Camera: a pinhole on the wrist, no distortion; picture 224 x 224 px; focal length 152.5 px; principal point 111.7 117.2 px. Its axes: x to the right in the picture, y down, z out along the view. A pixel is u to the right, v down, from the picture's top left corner.
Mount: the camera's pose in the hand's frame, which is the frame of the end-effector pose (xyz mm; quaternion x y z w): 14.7 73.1 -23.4 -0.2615 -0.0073 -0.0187 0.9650
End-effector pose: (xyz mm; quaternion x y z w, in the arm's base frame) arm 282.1 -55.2 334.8 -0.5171 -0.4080 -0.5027 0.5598
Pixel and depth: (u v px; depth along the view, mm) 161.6 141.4 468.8
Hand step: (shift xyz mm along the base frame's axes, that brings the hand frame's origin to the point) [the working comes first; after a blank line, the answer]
In the camera's frame: 153.4 74.4 468.8

412.7 305.0 148.7
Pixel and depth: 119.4 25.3 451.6
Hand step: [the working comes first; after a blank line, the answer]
In the camera's frame: 22.8 -272.1 451.6

100.5 492.6 79.7
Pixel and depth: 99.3 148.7 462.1
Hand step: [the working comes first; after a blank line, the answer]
In the camera's frame: -37.6 95.5 462.1

401.3 310.1 -43.2
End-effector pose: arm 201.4 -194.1 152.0 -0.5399 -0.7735 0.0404 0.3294
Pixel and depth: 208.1 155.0 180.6
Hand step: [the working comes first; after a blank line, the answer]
In the camera's frame: 114.2 44.8 180.6

72.8 227.3 -110.7
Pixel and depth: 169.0 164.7 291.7
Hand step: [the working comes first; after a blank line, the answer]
In the camera's frame: 109.6 90.9 291.7

111.0 285.5 -208.9
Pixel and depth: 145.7 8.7 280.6
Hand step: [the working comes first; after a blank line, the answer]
In the camera's frame: 62.6 -199.6 280.6

-158.4 169.5 -235.5
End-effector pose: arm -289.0 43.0 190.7 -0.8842 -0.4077 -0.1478 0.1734
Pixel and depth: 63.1 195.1 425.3
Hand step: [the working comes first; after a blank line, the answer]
In the camera's frame: -135.5 217.3 425.3

327.1 -269.0 -342.0
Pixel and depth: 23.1 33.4 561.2
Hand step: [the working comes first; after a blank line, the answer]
In the camera's frame: -326.0 -308.4 561.2

-52.2 -19.5 -695.6
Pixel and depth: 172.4 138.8 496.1
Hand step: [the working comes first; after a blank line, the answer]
In the camera's frame: 197.5 70.3 496.1

469.4 72.7 -319.9
